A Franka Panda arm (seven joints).
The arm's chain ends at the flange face. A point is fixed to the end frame.
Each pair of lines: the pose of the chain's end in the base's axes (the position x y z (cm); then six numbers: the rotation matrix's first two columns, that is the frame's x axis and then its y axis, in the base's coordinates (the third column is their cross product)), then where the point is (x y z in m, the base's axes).
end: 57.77 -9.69 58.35 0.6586 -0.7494 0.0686 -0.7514 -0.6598 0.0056
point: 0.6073 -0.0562 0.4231
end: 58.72 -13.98 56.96 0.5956 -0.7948 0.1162 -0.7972 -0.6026 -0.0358
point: 0.6296 -0.1035 0.4110
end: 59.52 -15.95 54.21 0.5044 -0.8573 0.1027 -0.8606 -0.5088 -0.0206
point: 0.6382 -0.1276 0.3828
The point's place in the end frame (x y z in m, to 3 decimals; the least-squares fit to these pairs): -0.022 -0.050 0.159
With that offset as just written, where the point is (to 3 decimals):
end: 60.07 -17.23 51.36 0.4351 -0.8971 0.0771 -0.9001 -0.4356 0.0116
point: 0.640 -0.143 0.353
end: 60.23 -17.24 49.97 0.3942 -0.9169 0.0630 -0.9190 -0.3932 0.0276
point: 0.639 -0.144 0.338
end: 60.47 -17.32 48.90 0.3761 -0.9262 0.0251 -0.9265 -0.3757 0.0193
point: 0.641 -0.139 0.329
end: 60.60 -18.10 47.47 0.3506 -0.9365 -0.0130 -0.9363 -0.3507 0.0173
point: 0.642 -0.142 0.315
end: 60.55 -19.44 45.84 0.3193 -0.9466 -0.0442 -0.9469 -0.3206 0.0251
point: 0.640 -0.152 0.299
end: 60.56 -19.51 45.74 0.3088 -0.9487 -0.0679 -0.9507 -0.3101 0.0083
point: 0.642 -0.149 0.300
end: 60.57 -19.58 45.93 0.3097 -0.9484 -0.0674 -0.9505 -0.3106 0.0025
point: 0.643 -0.149 0.302
